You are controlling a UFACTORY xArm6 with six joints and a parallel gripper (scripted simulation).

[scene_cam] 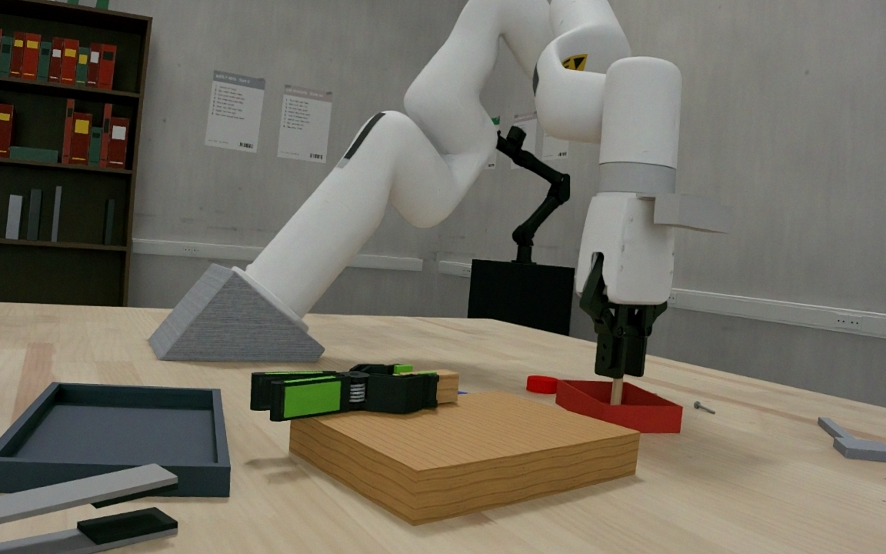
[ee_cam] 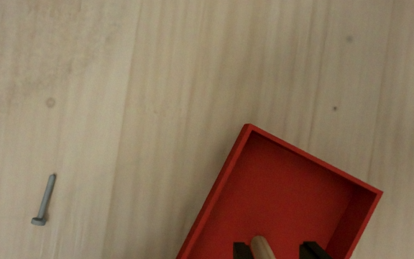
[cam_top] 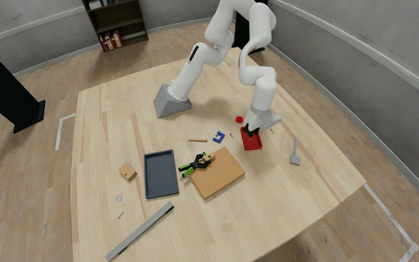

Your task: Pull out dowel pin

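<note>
The dowel pin lies 40 mm below my hand. Round my hand: red tray (60 mm below); then red cap (120 mm behind, 20 mm to the left, 50 mm below); then blue l-shaped piece (90 mm behind, 120 mm to the right, 60 mm below).
</note>
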